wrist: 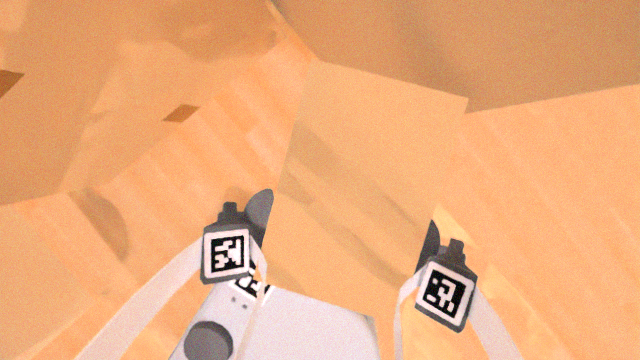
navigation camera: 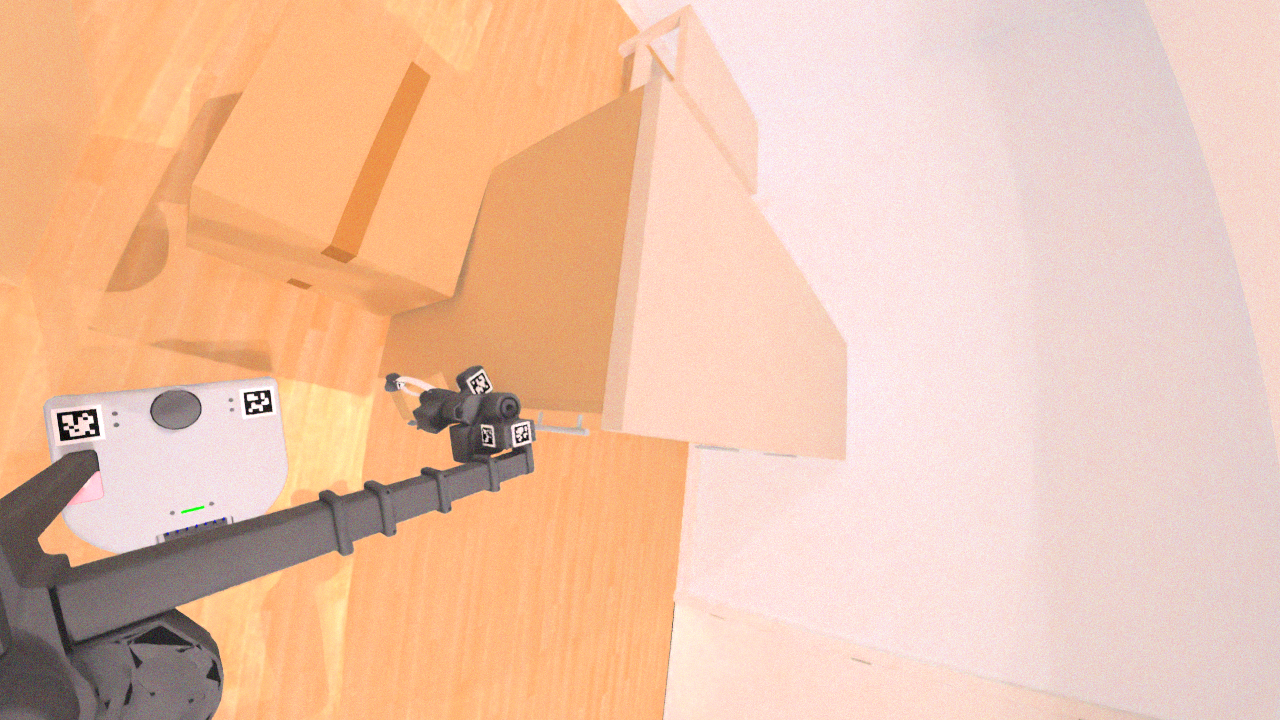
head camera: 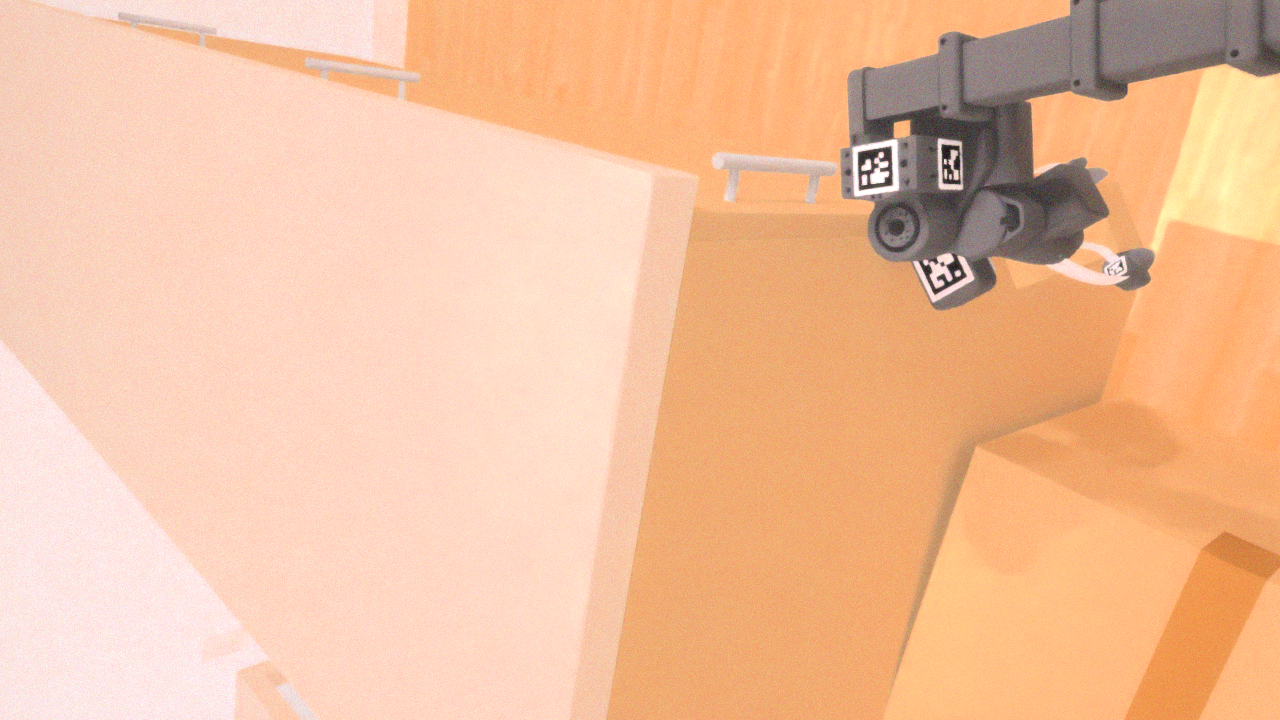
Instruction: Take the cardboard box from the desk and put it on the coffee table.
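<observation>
In the wrist view my gripper is shut on the cardboard box, a plain tan box that stands between the two fingers and reaches well past the tips. In the head view the gripper hangs from the arm at the upper right, beside the dark end of a long pale cabinet. In the navigation view the gripper is over the wooden floor. The held box blends with the floor in both of those views. I cannot make out a desk or a coffee table.
The long cabinet with metal handles stands against the white wall. A large taped cardboard carton sits on the floor beyond it. My white base is below the gripper.
</observation>
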